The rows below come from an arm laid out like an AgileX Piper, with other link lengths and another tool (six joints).
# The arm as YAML. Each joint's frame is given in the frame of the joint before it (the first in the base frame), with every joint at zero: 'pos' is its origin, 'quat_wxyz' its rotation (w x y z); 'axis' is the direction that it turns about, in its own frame. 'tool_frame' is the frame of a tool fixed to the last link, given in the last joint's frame.
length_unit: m
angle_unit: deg
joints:
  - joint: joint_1
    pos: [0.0, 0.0, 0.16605]
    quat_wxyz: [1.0, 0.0, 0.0, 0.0]
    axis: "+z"
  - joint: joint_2
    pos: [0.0, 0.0, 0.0]
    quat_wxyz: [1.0, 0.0, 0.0, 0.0]
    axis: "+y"
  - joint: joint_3
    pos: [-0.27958, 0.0, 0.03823]
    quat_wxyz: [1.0, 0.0, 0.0, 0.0]
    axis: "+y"
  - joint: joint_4
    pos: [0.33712, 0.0, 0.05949]
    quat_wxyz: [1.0, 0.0, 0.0, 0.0]
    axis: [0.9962, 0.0, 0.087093]
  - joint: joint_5
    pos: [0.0, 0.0, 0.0]
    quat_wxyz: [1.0, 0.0, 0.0, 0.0]
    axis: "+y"
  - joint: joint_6
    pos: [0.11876, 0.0, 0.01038]
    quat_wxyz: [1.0, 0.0, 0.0, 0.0]
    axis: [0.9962, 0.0, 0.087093]
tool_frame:
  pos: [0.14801, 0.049, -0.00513]
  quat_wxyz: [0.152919, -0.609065, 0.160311, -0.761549]
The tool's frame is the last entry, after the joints.
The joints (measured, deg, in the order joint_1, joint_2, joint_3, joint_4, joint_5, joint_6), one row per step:
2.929, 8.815, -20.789, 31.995, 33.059, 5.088
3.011, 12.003, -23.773, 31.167, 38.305, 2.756
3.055, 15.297, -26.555, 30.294, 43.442, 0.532
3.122, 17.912, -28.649, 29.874, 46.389, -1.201
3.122, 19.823, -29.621, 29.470, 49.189, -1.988
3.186, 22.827, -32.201, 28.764, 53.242, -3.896
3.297, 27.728, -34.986, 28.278, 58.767, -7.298
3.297, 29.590, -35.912, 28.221, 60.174, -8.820
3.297, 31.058, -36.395, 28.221, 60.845, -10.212
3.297, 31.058, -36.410, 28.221, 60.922, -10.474
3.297, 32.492, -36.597, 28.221, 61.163, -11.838
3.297, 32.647, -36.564, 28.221, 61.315, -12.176
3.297, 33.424, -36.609, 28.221, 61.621, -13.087
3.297, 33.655, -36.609, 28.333, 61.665, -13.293
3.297, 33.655, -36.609, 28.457, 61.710, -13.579
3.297, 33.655, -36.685, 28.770, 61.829, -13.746
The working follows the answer.
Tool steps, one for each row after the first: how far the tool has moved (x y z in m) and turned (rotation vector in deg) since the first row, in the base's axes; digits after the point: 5 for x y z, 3 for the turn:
-0.00551, 0.00877, -0.01077, -3.939, 3.761, 3.030
-0.01164, 0.01552, -0.02320, -7.700, 7.746, 6.078
-0.01461, 0.01916, -0.02908, -10.127, 10.067, 8.123
-0.01852, 0.02181, -0.04028, -11.620, 13.036, 9.832
-0.02492, 0.02475, -0.04733, -14.506, 16.090, 12.572
-0.03461, 0.02871, -0.06497, -18.374, 21.343, 17.257
-0.03640, 0.02945, -0.07024, -19.727, 22.763, 18.863
-0.03667, 0.02974, -0.07525, -20.805, 23.668, 20.053
-0.03710, 0.02973, -0.07549, -21.022, 23.600, 20.214
-0.03626, 0.02966, -0.08169, -21.985, 24.418, 21.215
-0.03688, 0.02967, -0.08320, -22.241, 24.573, 21.500
-0.03742, 0.02966, -0.08748, -22.889, 25.128, 22.257
-0.03745, 0.03002, -0.08842, -22.920, 25.277, 22.467
-0.03787, 0.03039, -0.08836, -23.030, 25.161, 22.673
-0.03850, 0.03148, -0.08726, -22.884, 25.047, 22.919

Tool pose at each row, in the base's axes (x y z in m, rotation vector in deg; rounded; the steps above come from the unrounded poses):
0.27751, 0.14009, 0.33628, -100.127, 44.002, -76.368
0.27201, 0.14886, 0.32550, -106.633, 40.940, -73.663
0.26587, 0.15561, 0.31308, -113.047, 37.925, -70.428
0.26291, 0.15925, 0.30720, -116.924, 35.688, -68.372
0.25899, 0.16189, 0.29600, -120.471, 34.638, -65.401
0.25259, 0.16484, 0.28894, -125.153, 31.676, -62.246
0.24290, 0.16879, 0.27130, -132.050, 27.108, -55.966
0.24111, 0.16954, 0.26603, -134.078, 25.287, -54.099
0.24084, 0.16983, 0.26102, -135.510, 23.799, -52.868
0.24041, 0.16981, 0.26079, -135.623, 23.455, -52.914
0.24125, 0.16975, 0.25459, -136.892, 22.184, -51.833
0.24063, 0.16975, 0.25308, -137.182, 21.795, -51.589
0.24009, 0.16974, 0.24879, -138.022, 20.849, -50.786
0.24006, 0.17011, 0.24786, -138.134, 20.687, -50.500
0.23964, 0.17047, 0.24792, -138.123, 20.346, -50.507
0.23902, 0.17157, 0.24902, -137.912, 20.142, -50.369

